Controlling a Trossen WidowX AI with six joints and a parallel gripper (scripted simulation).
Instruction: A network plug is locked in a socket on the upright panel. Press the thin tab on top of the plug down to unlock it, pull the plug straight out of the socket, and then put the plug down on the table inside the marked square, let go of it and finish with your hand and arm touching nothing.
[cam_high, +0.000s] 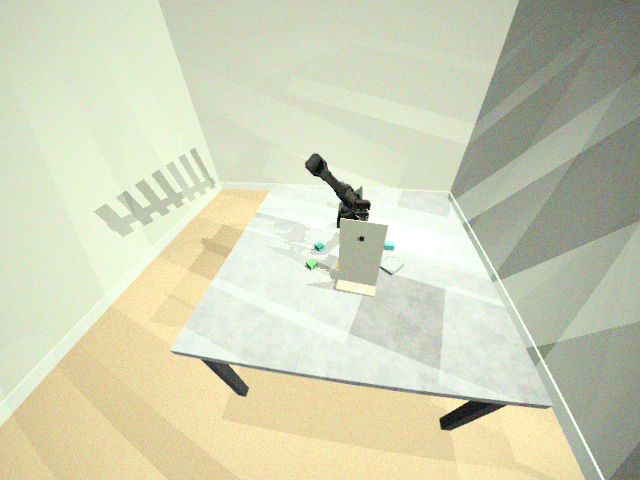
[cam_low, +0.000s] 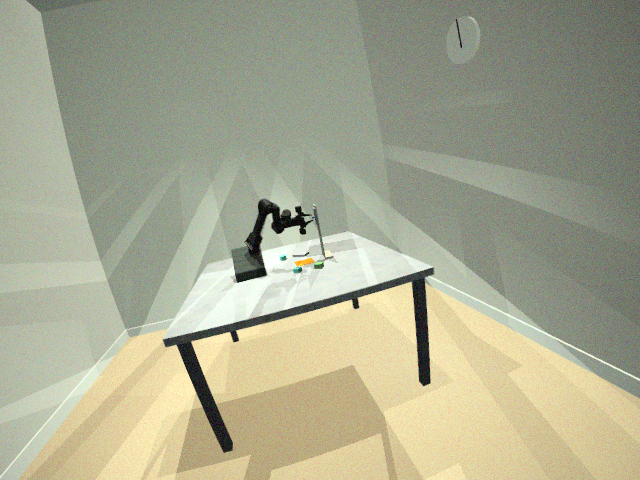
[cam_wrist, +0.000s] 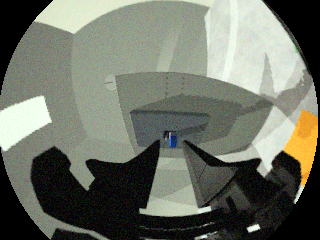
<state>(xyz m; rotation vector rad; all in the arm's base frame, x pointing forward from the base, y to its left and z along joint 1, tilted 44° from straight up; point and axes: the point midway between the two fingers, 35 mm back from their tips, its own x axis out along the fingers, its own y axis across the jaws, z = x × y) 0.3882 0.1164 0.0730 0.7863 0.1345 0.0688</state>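
My gripper tip is 1 cm short of the blue plug. From my gripper tip the other things lie so: orange marked square: 12 cm behind, 4 cm to the right, 28 cm below; then flat grey plate: 11 cm behind, 16 cm to the left, 27 cm below; then upright panel: 4 cm ahead, 11 cm below.
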